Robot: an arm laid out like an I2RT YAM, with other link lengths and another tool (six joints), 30 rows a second.
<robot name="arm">
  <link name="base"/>
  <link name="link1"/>
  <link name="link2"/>
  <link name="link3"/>
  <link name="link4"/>
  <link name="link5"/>
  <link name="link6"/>
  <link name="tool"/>
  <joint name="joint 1" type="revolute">
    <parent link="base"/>
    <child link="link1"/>
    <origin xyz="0 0 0.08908" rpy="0 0 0"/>
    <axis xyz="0 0 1"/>
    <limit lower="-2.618" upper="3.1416"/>
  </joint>
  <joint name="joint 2" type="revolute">
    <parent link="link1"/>
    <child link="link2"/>
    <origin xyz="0.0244 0.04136 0.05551" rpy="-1.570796 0 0"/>
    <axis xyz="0 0 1"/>
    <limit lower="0" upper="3.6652"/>
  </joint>
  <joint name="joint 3" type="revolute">
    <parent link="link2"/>
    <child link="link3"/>
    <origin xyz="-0.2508 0 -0.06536" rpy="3.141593 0 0"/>
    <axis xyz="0 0 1"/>
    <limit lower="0" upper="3.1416"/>
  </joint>
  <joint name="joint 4" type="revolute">
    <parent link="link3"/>
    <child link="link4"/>
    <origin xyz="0.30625 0.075 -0.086" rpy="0 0 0"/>
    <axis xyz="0 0 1"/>
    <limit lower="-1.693" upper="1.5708"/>
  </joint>
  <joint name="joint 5" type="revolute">
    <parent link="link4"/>
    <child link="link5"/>
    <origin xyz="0.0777 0.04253 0.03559" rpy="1.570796 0 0"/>
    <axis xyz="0 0 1"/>
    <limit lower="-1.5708" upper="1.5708"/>
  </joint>
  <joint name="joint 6" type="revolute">
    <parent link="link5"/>
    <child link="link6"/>
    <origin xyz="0.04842 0 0.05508" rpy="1.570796 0 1.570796"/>
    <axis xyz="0 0 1"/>
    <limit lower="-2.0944" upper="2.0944"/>
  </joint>
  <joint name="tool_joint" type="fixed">
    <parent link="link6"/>
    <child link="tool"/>
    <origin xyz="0.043 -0.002 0.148" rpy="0.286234 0 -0.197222"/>
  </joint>
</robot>
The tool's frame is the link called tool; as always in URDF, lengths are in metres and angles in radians.
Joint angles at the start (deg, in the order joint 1, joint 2, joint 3, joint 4, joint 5, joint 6):
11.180, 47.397, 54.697, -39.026, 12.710, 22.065
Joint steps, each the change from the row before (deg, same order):
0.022, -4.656, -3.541, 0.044, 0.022, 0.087
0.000, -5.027, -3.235, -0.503, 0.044, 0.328
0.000, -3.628, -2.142, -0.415, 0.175, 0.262
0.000, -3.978, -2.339, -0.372, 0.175, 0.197
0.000, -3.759, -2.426, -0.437, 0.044, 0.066
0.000, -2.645, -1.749, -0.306, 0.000, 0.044
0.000, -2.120, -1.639, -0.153, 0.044, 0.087
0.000, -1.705, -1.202, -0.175, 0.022, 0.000
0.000, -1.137, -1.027, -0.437, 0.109, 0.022
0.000, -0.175, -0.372, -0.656, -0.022, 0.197
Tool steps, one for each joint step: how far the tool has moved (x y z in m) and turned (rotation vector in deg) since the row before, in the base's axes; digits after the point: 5 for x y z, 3 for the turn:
-0.01329, -0.00254, -0.00450, 0.289, -1.144, -0.041
-0.01448, -0.00293, -0.00313, 0.515, -1.286, -0.198
-0.00995, -0.00247, -0.00146, 0.357, -1.081, -0.276
-0.01003, -0.00250, -0.00186, 0.342, -1.269, -0.244
-0.00888, -0.00188, -0.00457, 0.214, -0.886, -0.068
-0.00576, -0.00113, -0.00392, 0.154, -0.581, -0.019
-0.00408, -0.00093, -0.00501, 0.124, -0.330, -0.076
-0.00321, -0.00071, -0.00329, 0.055, -0.324, -0.020
-0.00275, -0.00089, -0.00540, -0.089, 0.311, -0.108
-0.00175, -0.00022, -0.00511, 0.022, 0.828, -0.063

